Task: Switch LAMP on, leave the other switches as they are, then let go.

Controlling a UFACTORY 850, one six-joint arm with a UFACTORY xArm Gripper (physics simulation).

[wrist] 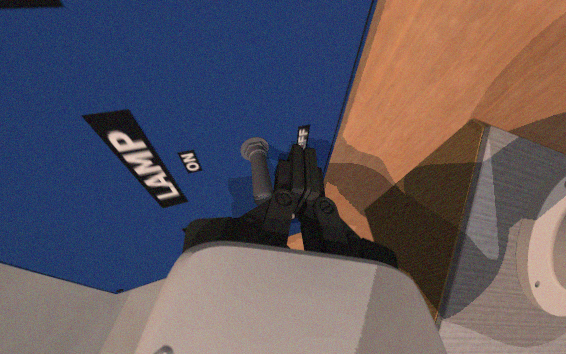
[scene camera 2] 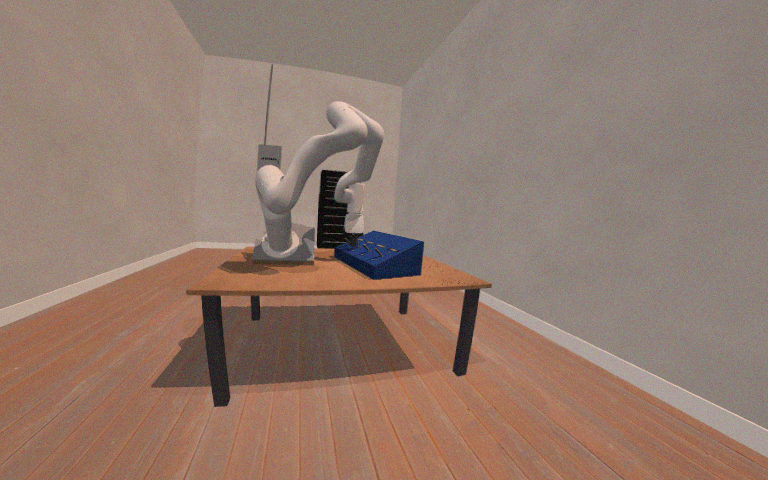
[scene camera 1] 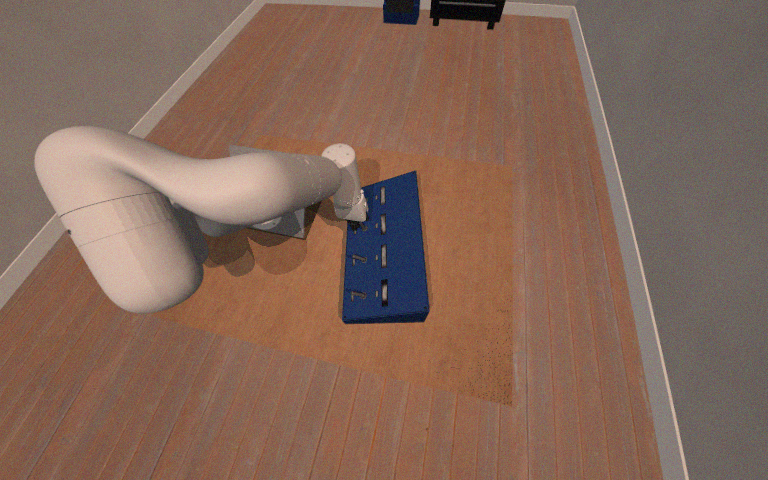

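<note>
The blue sloped switch panel (scene camera 1: 404, 243) (scene camera 2: 396, 263) (wrist: 200, 75) stands on the table. In the wrist view, the LAMP nameplate (wrist: 135, 155) and ON label (wrist: 190, 161) lie left of the grey LAMP lever (wrist: 260, 172); the OFF label (wrist: 303, 135), partly hidden, lies right of it. The lever's free end points toward the bottom of the wrist view, beside the left finger; I cannot tell whether they touch. My gripper (scene camera 1: 355, 225) (scene camera 2: 353, 243) (wrist: 297, 160) is shut and empty, on the lever's OFF side. Two other levers (scene camera 1: 358, 259) (scene camera 1: 357, 294) show in scene camera 1.
The wooden table (scene camera 1: 470, 254) (scene camera 2: 317, 292) carries the panel and the arm's grey metal base plate (scene camera 1: 297, 226) (wrist: 465, 240), beside the panel's OFF-side edge. The arm and gripper hide the panel's far lever in scene camera 1. A black slatted unit (scene camera 2: 328, 209) stands behind the table.
</note>
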